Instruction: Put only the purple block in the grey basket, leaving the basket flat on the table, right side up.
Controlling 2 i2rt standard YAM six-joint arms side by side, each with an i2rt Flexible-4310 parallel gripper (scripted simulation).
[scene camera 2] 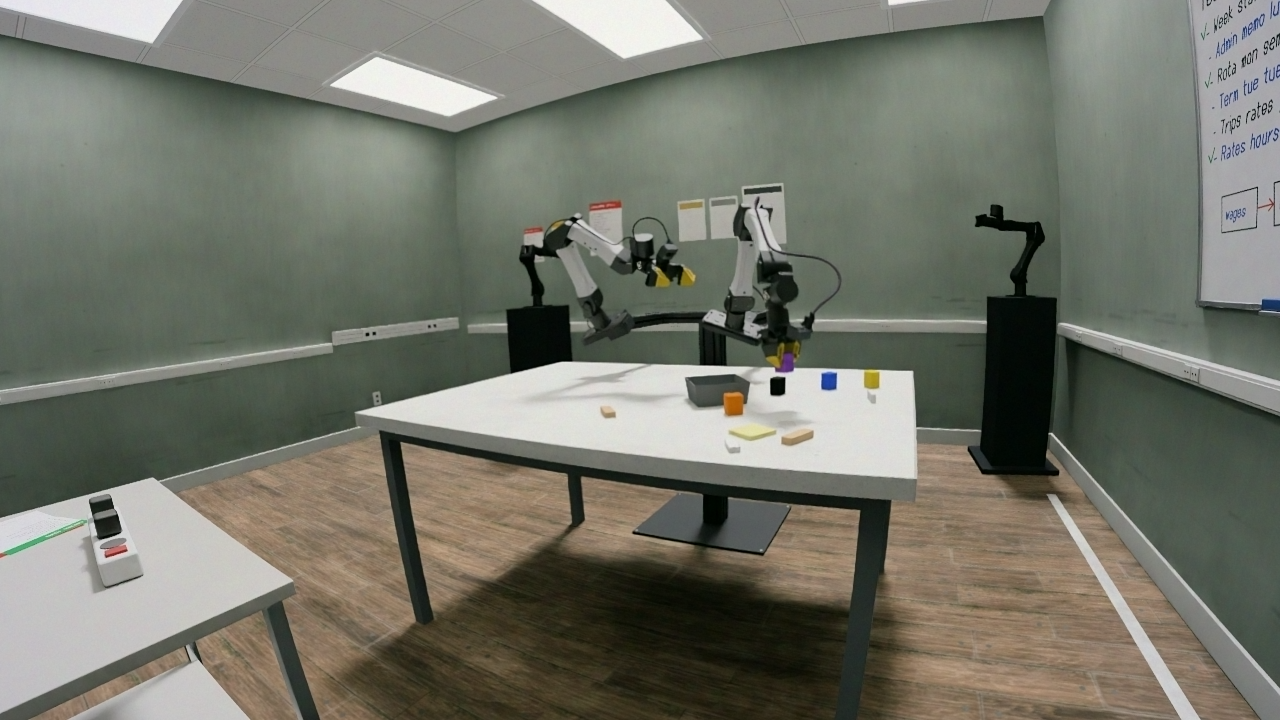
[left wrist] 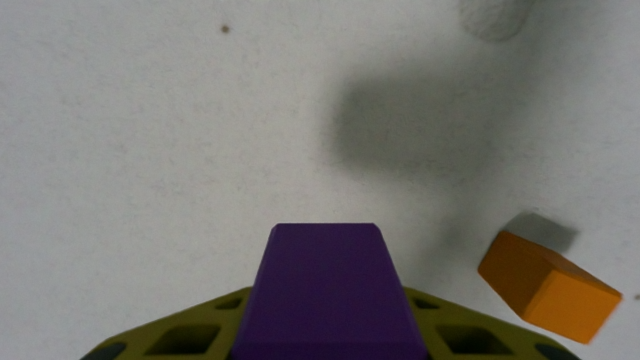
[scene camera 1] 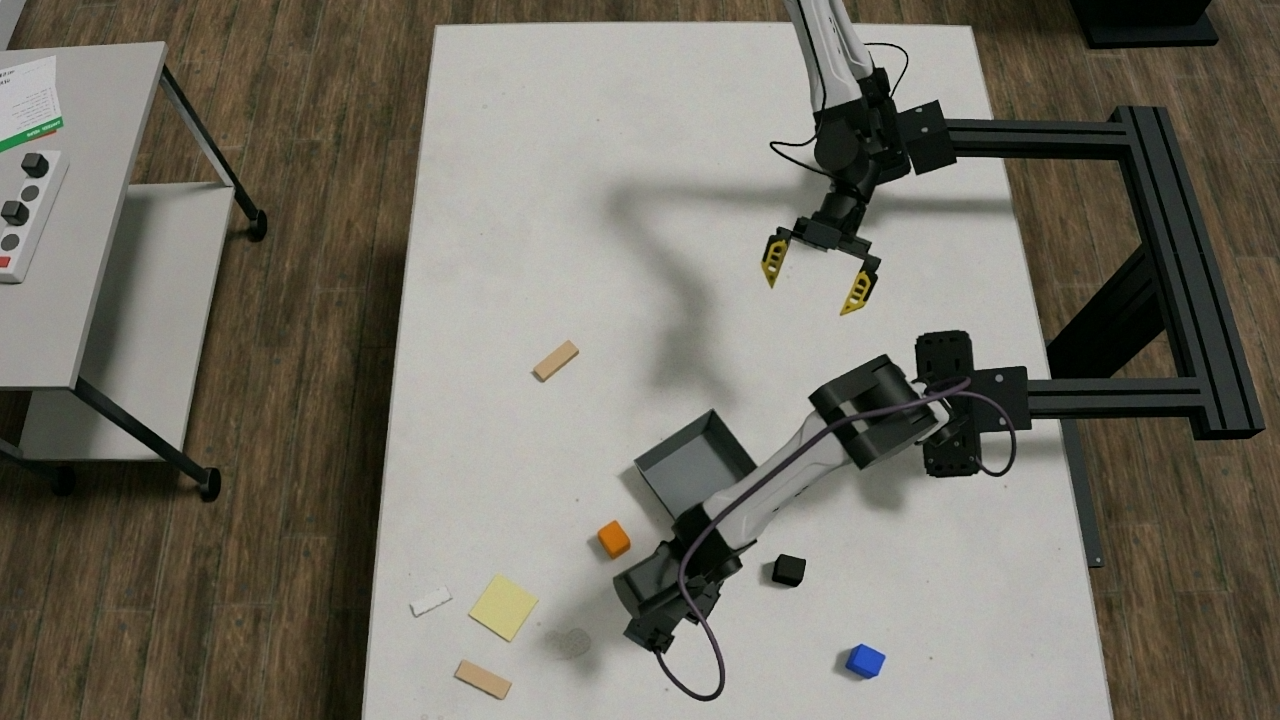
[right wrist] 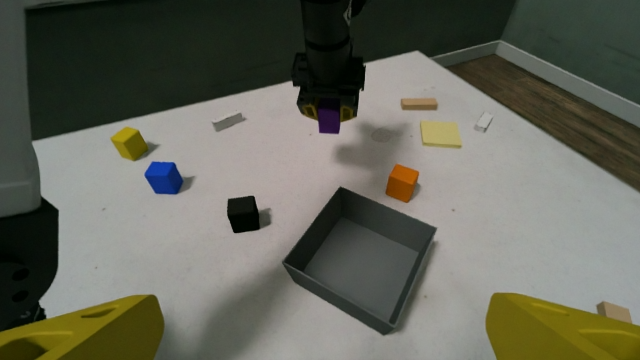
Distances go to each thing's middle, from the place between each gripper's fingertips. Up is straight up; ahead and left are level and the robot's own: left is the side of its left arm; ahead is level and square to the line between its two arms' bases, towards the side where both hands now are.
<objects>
Right now my left hand is 7 cm past the grey basket [scene camera 1: 703, 457], 20 cm to the left of it and 10 cm above it. Also, from my left hand: purple block [left wrist: 317, 283]: right at my left hand; then black block [scene camera 1: 789, 570]: 18 cm behind, 4 cm to the right, 9 cm below; then orange block [scene camera 1: 615, 541]: 7 cm ahead, 12 cm to the right, 9 cm below.
My right hand [scene camera 1: 805, 301] is 140 mm short of the grey basket, 140 mm to the right of it and 310 mm above it. Round my right hand: purple block 210 mm ahead, 340 mm to the left, 210 mm below; then black block 30 mm ahead, 300 mm to the left, 300 mm below; then orange block 280 mm ahead, 220 mm to the left, 300 mm below.
</objects>
